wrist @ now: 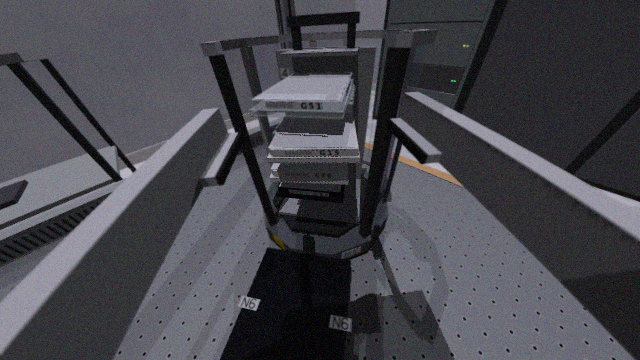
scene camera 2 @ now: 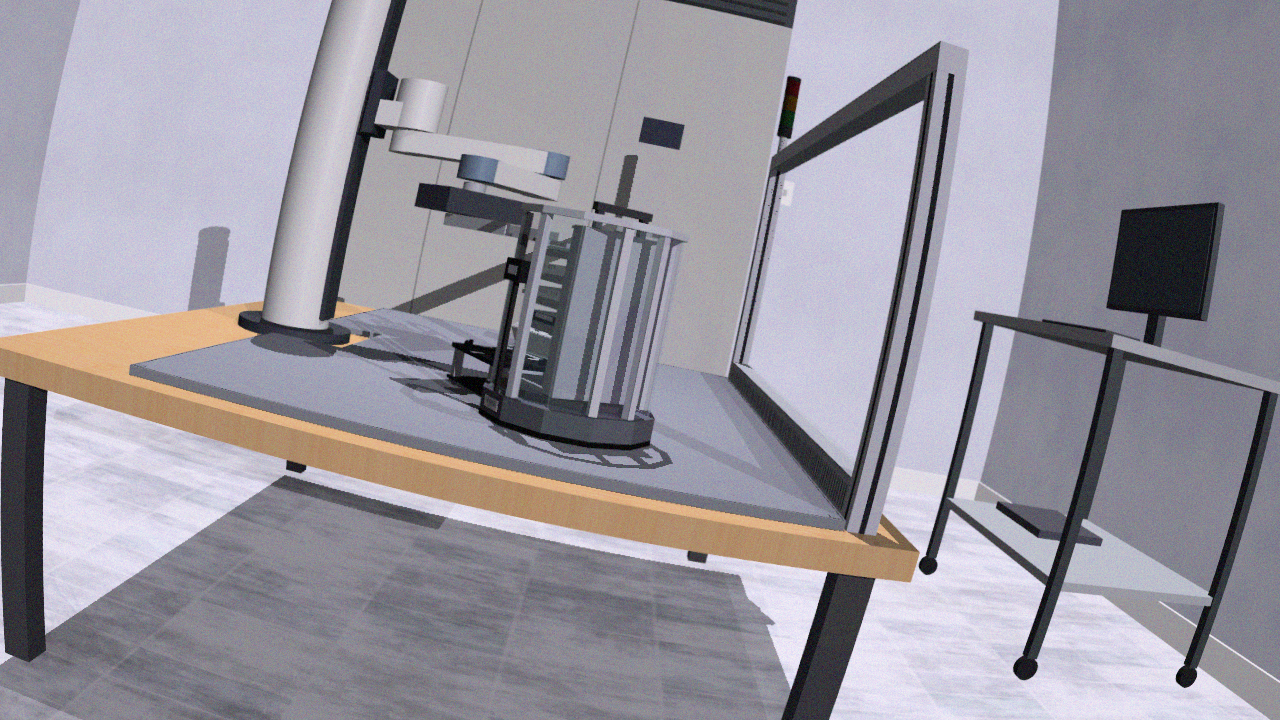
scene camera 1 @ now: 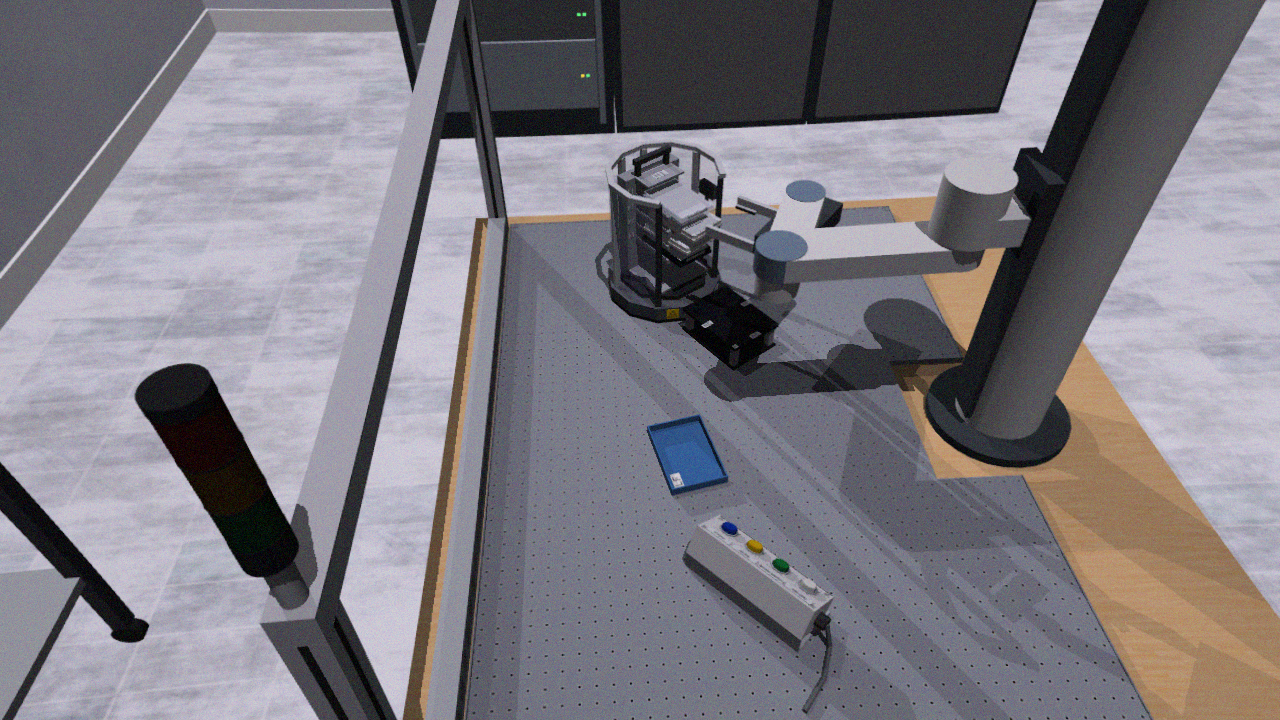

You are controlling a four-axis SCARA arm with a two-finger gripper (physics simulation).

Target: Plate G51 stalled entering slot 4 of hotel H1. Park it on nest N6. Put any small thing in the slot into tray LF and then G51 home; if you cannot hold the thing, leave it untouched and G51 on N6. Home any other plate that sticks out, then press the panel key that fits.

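Places are measured from the arm's base along level axes (x ahead, y left, z up), in metres.
Pixels of known places: gripper, between the fingertips: (wrist: 315, 115) (scene camera 2: 534, 234) (scene camera 1: 722, 214); arm's base, origin of its link: (scene camera 2: 293, 331) (scene camera 1: 994, 416).
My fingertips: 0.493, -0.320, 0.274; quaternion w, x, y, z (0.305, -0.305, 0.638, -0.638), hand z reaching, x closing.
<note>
Ahead of a thing's pixels: the offset from my fingertips to its top centre, as dx, dy, dz.
Plate G51 {+0.081, -0.071, -0.004} (scene camera 1: 684, 205) (wrist: 306, 94) is a pale lidded plate, sitting skewed at slot 4 of hotel H1 {+0.103, -0.109, +0.058} (scene camera 1: 658, 255) (scene camera 2: 617, 313) (wrist: 231, 100), its labelled edge toward the wrist camera. Below it, plate G15 {+0.066, -0.064, -0.036} (wrist: 320, 144) seems to reach farther out than the plate {+0.077, -0.066, -0.073} (wrist: 315, 174) under it. No small thing can be made out in the slot. My gripper (scene camera 1: 726, 217) (wrist: 315, 115) is open and empty, its fingers either side of the hotel's front opening. Black nest N6 {-0.018, +0.073, -0.191} (scene camera 1: 733, 324) (wrist: 300, 280) bears no plate. Blue tray LF {+0.104, +0.391, -0.243} (scene camera 1: 687, 447) holds nothing visible.
The white key panel {+0.022, +0.667, -0.177} (scene camera 1: 756, 586) has blue, yellow, green and white keys, with a cable at its end. The arm's column (scene camera 1: 1065, 250) (scene camera 2: 313, 179) stands near the wooden edge. A framed guard (scene camera 1: 492, 376) (scene camera 2: 948, 161) runs along one table side.
</note>
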